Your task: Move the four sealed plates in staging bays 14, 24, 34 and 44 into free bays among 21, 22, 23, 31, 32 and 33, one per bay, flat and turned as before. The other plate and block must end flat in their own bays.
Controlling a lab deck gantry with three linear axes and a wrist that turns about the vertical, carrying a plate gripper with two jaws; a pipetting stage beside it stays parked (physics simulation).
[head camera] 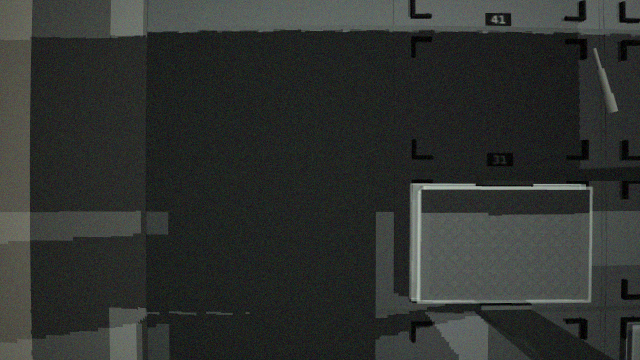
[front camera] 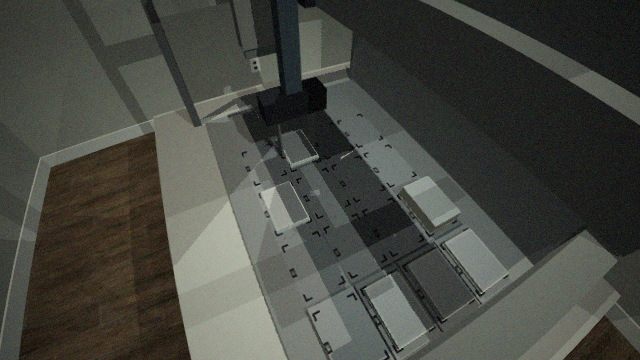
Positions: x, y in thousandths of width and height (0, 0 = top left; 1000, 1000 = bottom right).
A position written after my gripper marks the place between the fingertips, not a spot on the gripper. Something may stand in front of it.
In view: my gripper (head camera: 780, 674), a block (front camera: 666, 560) and a dark wall (front camera: 834, 604).
My gripper is seen too in the front camera view (front camera: 463, 410). The head camera view misses the block: it is out of frame.
